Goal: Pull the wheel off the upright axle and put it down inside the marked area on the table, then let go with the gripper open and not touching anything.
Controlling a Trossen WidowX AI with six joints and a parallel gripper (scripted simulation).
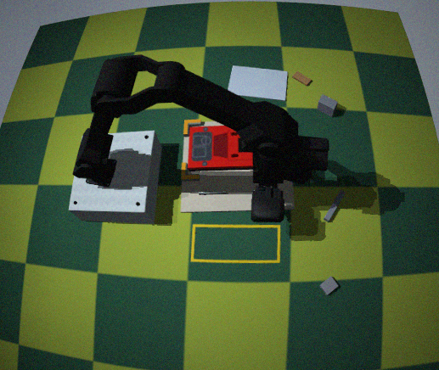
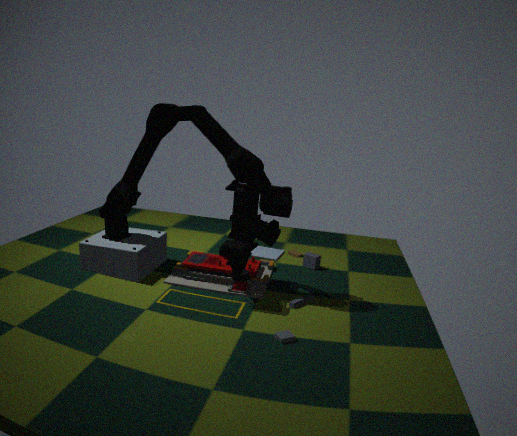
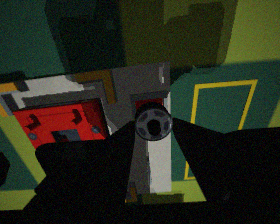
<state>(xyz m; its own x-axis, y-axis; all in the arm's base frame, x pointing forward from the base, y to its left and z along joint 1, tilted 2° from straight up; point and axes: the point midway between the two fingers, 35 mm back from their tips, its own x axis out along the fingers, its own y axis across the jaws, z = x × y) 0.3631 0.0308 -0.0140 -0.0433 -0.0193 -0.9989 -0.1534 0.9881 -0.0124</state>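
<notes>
Right now the wheel is right at my gripper tip. Round my gripper tip: grey rod 160 mm ahead, 30 mm below; pale plate 310 mm to the left, 60 mm behind, 40 mm below; brown block 350 mm to the left, 50 mm ahead, 40 mm below.
</notes>
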